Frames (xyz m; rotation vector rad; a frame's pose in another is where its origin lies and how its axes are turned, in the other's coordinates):
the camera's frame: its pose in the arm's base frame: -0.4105 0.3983 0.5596 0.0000 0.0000 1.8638
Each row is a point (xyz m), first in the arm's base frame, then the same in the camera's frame.
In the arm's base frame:
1: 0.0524 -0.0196 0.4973
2: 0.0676 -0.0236 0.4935
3: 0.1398 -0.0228 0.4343
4: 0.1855 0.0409 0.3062
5: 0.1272 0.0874 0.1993
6: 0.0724 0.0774 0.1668
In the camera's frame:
1: -0.5338 -0.3225 -0.0623
2: -0.5420 -0.3359 -0.0661
3: -0.5621 -0.4052 -0.1253
4: -0.5143 -0.4674 -0.2534
5: -0.4530 -0.4250 -0.3603
6: -0.4467 -0.3696 -0.3928

